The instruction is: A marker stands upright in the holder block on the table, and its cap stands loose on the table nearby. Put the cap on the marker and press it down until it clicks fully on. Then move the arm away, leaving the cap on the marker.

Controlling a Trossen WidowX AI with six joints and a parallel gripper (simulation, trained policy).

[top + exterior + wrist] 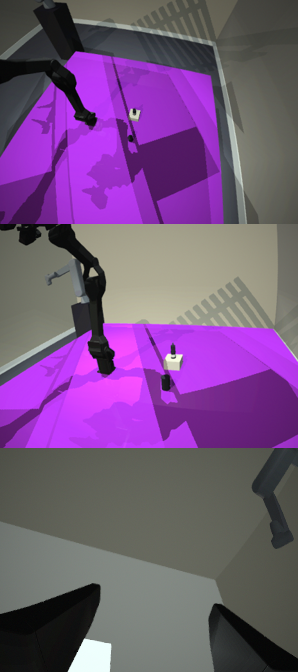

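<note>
The black cap is 640 mm below my gripper tip, 450 mm ahead of it and 170 mm to the left of it. Also, from my gripper tip: white holder block 640 mm below, 440 mm ahead, 330 mm to the left.
</note>
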